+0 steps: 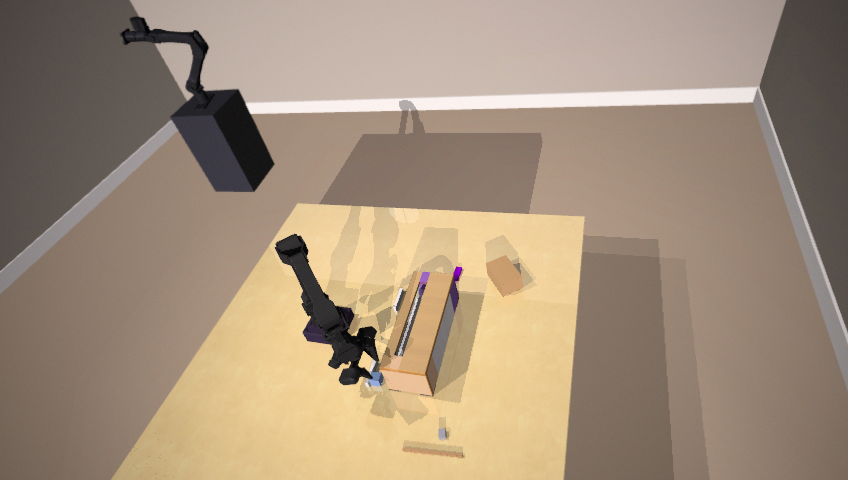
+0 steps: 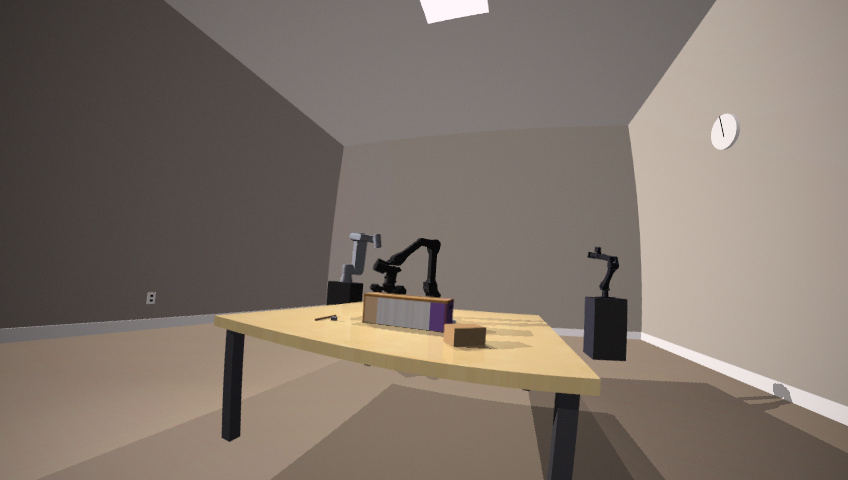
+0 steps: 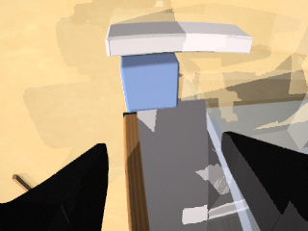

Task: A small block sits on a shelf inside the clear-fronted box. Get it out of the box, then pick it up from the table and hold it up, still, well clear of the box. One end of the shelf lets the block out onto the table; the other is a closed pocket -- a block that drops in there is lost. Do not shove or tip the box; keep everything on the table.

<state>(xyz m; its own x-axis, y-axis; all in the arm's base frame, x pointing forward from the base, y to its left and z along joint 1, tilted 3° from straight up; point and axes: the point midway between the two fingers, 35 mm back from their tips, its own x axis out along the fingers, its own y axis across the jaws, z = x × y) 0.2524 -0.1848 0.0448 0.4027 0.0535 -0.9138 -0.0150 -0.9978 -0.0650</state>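
My gripper tip is 10 mm past the blue piece and 50 mm above it. The rest, counted from my gripper tip: long tan box 70 mm ahead, 170 mm to the left, 10 mm below; then brown carton 340 mm ahead, 450 mm to the left, 40 mm below; then thin wooden stick 220 mm ahead, 190 mm to the right, 60 mm below.
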